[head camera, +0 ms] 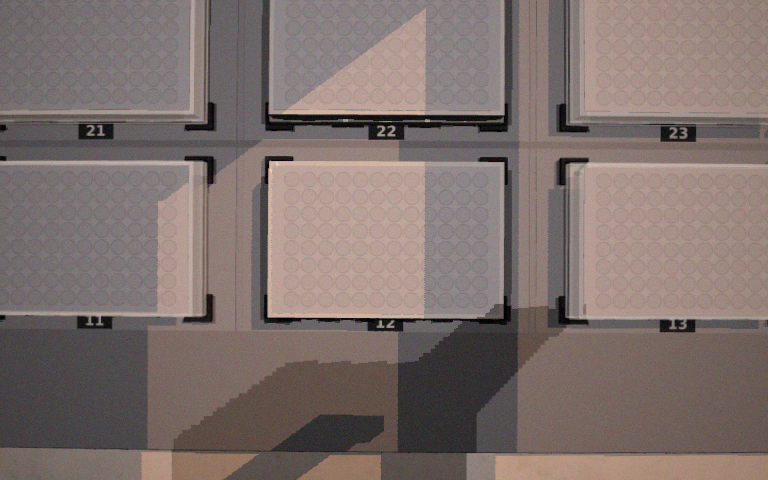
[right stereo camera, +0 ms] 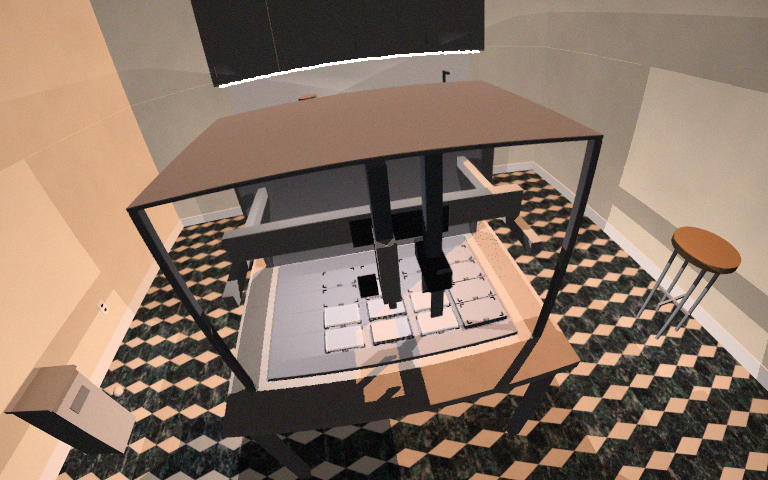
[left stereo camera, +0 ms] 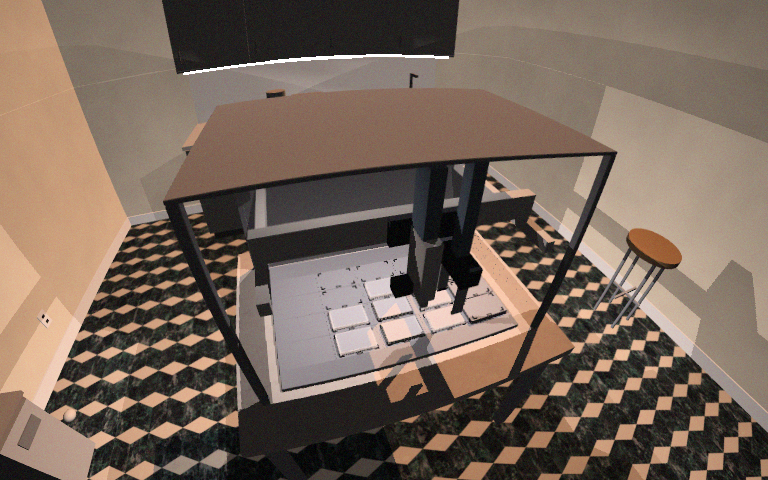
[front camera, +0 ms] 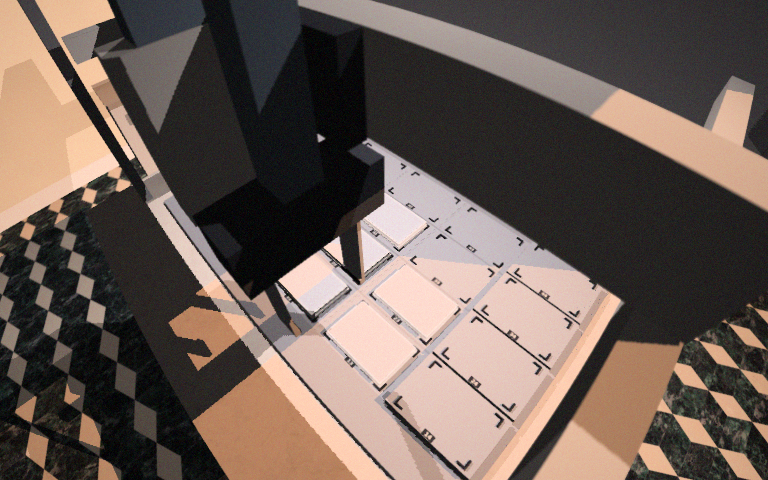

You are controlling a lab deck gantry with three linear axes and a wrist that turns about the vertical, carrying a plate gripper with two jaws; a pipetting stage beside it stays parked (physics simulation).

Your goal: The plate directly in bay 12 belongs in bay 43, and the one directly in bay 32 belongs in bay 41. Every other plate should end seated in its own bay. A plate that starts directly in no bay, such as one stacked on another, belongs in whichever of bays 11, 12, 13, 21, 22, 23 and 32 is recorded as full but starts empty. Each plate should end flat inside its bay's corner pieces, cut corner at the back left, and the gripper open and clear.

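Seen in the pictures: gripper, fingertip midpoint: [right stereo camera: 431,303] [left stereo camera: 448,300] [front camera: 322,299]; robot's base, origin of the base link: [right stereo camera: 326,352] [left stereo camera: 340,356].
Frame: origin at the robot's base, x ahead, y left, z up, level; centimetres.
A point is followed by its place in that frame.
My gripper [front camera: 327,307] {x 35.8, y -0.2, z 16.0 cm} is open above bay 12 in the front view. Its jaws hang wider apart than the plate below. The bay 12 plate [front camera: 312,283] {x 24.2, y 4.2, z 1.5 cm} [head camera: 351,240] {x 21.0, y 4.3, z 1.4 cm} lies flat inside its corner pieces. The bay 22 plate [head camera: 362,73] {x 21.5, y 13.0, z 1.4 cm} [front camera: 370,251] {x 26.4, y 16.5, z 1.4 cm} is behind it, and the bay 32 plate [front camera: 396,217] {x 23.8, y 26.3, z 1.4 cm} is farther back. Plates also sit in bay 11 [head camera: 84,243] {x 6.8, y 4.0, z 1.4 cm} [left stereo camera: 355,341] {x 6.0, y 3.6, z 1.4 cm}, bay 21 [head camera: 84,56] {x 6.7, y 14.0, z 1.4 cm} [left stereo camera: 348,317] {x 6.3, y 14.3, z 1.4 cm}, bay 13 [head camera: 673,243] {x 38.0, y 4.2, z 1.4 cm} [front camera: 370,342] {x 39.5, y 3.9, z 1.4 cm} and bay 23 [head camera: 673,56] {x 38.0, y 14.1, z 1.4 cm} [front camera: 416,302] {x 39.8, y 14.6, z 1.4 cm}. The gripper body hides bay 41 in the front view. Cut corners are hard to tell.
Bay 43 [front camera: 481,232] {x 38.2, y 36.8, z 0.0 cm} holds no plate. The column 4 bays [front camera: 453,401] {x 55.1, y 5.9, z 1.4 cm} at the right also hold none. The parked pipetting stage [left stereo camera: 424,266] [right stereo camera: 387,271] stands left of the gripper's column. The dark crossbeam [front camera: 481,169] runs behind, and frame posts [left stereo camera: 572,243] {x 70.3, y -10.3, z 38.8 cm} stand at the deck's corners.
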